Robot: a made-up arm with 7 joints. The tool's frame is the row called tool.
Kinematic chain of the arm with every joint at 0, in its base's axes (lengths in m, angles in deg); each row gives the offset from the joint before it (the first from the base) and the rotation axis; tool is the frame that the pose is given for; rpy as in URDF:
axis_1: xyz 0 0 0.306 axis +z
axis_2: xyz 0 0 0 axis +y
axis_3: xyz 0 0 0.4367 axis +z
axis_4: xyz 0.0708 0 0 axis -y
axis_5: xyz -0.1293 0 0.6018 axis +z
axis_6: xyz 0 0 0 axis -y
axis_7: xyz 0.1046 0 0 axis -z
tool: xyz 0 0 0 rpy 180 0 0
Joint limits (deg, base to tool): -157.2..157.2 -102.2..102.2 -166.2..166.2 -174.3..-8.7 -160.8..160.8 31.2..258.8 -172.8..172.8
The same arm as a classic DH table. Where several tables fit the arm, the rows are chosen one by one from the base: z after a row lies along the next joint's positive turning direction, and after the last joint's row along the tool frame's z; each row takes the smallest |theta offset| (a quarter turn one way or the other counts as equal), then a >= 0, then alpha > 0; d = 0 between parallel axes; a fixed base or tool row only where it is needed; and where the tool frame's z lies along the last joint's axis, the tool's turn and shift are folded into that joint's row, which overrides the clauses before.
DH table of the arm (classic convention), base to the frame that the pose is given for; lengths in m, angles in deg. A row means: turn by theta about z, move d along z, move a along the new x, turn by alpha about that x. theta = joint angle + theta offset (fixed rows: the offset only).
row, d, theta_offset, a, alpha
axis_1, 0.3060, 0.00, 0.0000, -90.00
axis_2, 0.0000, 0.00, 0.0000, 90.00
axis_3, 0.4367, 0.00, 0.0708, 90.00
axis_4, 0.0000, 0.00, -0.1293, -90.00
axis_5, 0.6018, 0.00, 0.0000, 90.00
axis_6, 0.0000, 0.00, 0.1046, 90.00
axis_7, 0.0000, 0.00, 0.0000, 0.00
Joint limits (deg, base to tool): -157.20..157.20 -102.20..102.20 -166.20..166.20 -174.30..-8.70 -160.80..160.80 31.20..258.80 -172.80..172.80

